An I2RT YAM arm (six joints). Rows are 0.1 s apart.
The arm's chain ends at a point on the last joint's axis. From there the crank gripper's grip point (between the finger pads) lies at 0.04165 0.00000 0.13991 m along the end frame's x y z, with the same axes.
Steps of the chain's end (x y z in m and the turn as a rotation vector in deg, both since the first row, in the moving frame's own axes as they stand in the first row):
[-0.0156, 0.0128, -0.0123, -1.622, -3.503, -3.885]
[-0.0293, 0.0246, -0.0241, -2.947, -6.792, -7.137]
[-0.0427, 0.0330, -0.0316, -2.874, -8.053, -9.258]
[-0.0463, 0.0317, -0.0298, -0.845, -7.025, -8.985]
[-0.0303, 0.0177, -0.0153, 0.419, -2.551, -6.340]
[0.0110, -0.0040, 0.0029, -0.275, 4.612, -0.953]
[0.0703, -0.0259, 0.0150, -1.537, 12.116, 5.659]
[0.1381, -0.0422, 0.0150, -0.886, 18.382, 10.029]
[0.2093, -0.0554, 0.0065, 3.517, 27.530, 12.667]
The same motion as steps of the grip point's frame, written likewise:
[-0.0242, 0.0143, -0.0100, -1.622, -3.503, -3.885]
[-0.0460, 0.0278, -0.0202, -2.947, -6.792, -7.137]
[-0.0626, 0.0350, -0.0272, -2.874, -8.053, -9.258]
[-0.0640, 0.0286, -0.0257, -0.845, -7.025, -8.985]
[-0.0369, 0.0124, -0.0136, 0.419, -2.551, -6.340]
[0.0221, -0.0041, -0.0009, -0.275, 4.612, -0.953]
[0.0983, -0.0168, 0.0031, -1.537, 12.116, 5.659]
[0.1791, -0.0292, -0.0053, -0.886, 18.382, 10.029]
[0.2686, -0.0470, -0.0283, 3.517, 27.530, 12.667]

